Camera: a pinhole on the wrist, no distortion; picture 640 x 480 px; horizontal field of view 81.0 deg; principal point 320.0 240.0 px. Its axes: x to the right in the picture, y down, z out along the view. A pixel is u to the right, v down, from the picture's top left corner.
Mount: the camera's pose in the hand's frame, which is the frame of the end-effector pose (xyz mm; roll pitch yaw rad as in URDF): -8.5 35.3 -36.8 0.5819 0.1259 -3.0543
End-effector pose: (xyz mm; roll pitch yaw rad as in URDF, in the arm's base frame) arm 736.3 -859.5 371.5 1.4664 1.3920 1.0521
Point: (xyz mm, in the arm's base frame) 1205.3 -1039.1 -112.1
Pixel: outside the picture
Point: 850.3 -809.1 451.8
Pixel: 399 261
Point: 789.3 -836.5 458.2
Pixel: 563 343
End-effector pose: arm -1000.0 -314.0 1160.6 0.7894 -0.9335 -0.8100
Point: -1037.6 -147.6 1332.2
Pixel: 147 84
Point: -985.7 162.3 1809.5
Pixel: outside the picture
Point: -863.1 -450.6 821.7
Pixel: behind the camera
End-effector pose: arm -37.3 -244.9 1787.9 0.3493 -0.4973 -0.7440
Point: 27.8 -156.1 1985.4
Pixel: 83 209
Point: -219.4 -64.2 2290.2
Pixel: 247 353
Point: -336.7 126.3 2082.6
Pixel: 451 303
